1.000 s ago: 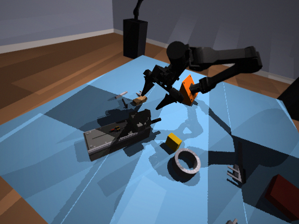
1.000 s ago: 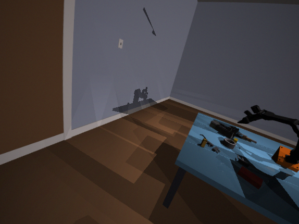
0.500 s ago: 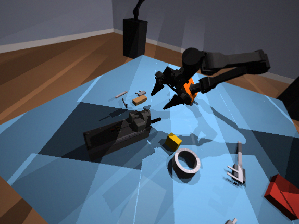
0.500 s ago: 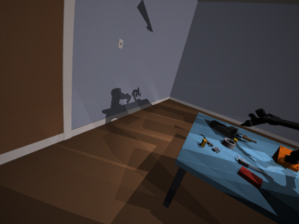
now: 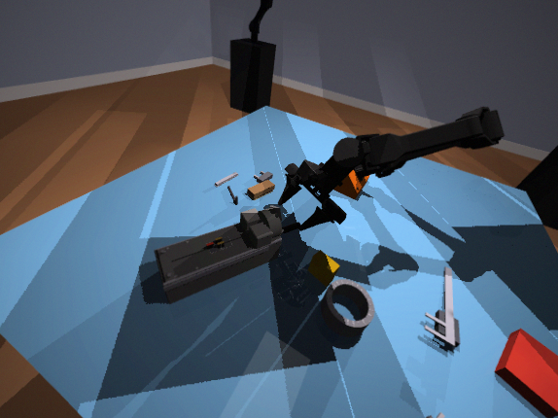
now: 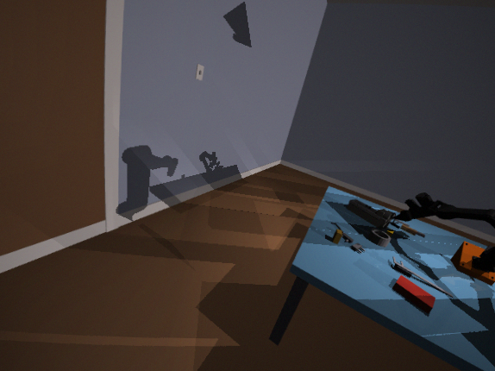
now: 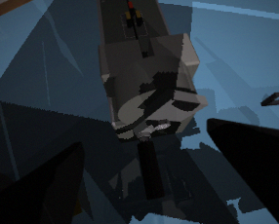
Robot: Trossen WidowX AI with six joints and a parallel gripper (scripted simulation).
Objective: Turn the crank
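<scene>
Now: gripper tip 20 mm past the dark crank handle, 10 mm to the right of it and 50 mm above it. Round my gripper tip: yellow block 30 mm ahead, 120 mm to the left, 80 mm below; then red pointer 140 mm ahead, 120 mm to the right, 30 mm below; then brown block 160 mm behind, 150 mm to the right, 100 mm below.
</scene>
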